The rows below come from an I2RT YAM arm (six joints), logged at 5 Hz.
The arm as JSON. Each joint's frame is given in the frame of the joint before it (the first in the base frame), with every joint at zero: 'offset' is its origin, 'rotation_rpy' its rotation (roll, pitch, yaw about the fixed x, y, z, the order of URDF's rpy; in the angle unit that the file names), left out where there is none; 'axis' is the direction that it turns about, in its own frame. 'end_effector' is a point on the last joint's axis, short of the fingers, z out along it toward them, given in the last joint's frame.
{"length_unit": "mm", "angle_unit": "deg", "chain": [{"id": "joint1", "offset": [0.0, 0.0, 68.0], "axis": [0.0, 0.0, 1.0]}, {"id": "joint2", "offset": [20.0, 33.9, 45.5], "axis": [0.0, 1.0, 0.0]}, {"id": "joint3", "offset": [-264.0, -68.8, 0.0], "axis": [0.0, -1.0, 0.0]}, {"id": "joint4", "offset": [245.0, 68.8, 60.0], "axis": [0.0, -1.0, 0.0]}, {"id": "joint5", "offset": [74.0, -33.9, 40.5], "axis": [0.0, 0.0, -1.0]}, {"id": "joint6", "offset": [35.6, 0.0, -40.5], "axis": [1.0, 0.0, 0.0]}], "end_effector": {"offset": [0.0, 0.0, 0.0], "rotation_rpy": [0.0, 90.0, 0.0]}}
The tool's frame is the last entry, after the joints.
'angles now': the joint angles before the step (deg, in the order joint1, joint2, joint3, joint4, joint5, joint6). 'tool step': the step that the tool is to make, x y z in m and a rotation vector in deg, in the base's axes. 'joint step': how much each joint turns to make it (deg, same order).
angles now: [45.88 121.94 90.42 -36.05 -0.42 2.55]
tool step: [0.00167 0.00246 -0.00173 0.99 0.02 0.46]
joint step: [0.00 0.52 0.29 0.93 -0.83 -0.15]
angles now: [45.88 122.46 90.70 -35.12 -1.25 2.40]
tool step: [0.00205 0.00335 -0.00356 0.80 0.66 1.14]
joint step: [0.00 1.04 0.79 0.34 -1.40 -0.64]
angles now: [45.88 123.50 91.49 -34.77 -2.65 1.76]
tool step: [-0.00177 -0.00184 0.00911 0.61 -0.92 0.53]
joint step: [0.00 -1.51 -0.42 -0.03 0.00 -0.58]
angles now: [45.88 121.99 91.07 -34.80 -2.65 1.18]
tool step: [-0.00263 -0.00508 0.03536 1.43 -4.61 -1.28]
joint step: [0.00 -4.58 0.43 -0.77 2.64 0.12]
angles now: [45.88 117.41 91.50 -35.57 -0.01 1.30]
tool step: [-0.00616 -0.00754 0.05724 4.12 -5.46 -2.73]
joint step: [0.09 -6.16 2.73 -2.17 2.38 1.83]
